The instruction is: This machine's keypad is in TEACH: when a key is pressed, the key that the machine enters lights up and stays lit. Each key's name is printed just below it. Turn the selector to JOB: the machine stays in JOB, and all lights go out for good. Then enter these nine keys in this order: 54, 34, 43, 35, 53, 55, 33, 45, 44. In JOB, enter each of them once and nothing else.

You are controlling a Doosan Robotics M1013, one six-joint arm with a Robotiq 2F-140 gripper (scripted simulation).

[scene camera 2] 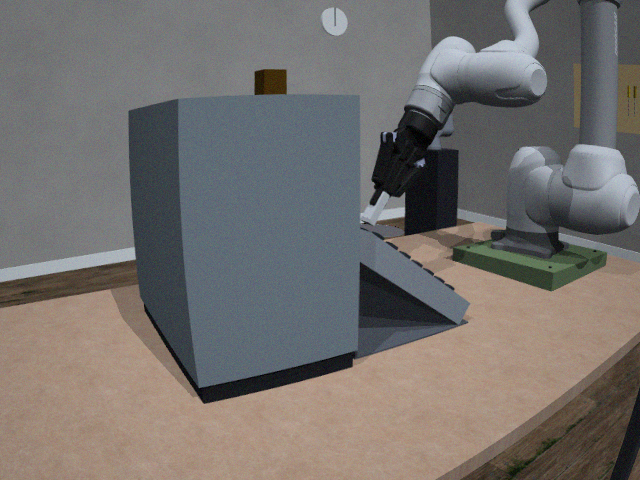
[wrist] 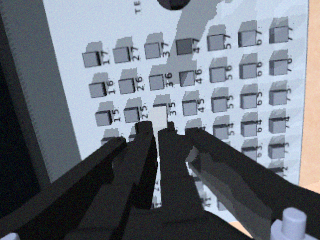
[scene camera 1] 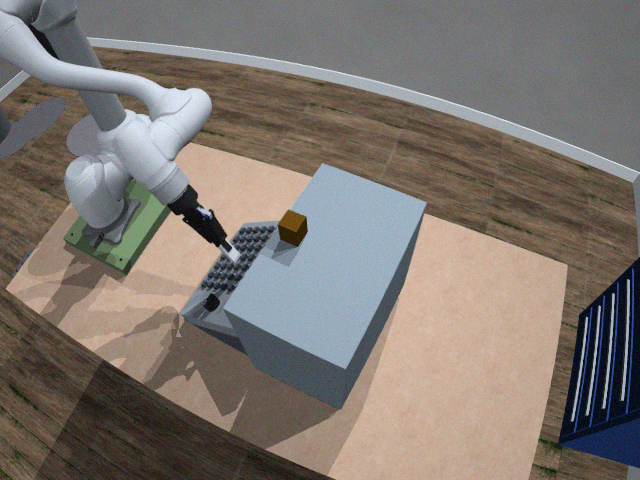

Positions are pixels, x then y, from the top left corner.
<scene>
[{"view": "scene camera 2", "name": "my gripper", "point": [366, 222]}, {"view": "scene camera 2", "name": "grey machine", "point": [246, 209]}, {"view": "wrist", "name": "my gripper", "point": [160, 119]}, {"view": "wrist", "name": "grey machine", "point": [46, 147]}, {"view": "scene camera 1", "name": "my gripper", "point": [236, 258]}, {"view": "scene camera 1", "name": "grey machine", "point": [302, 309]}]
</scene>
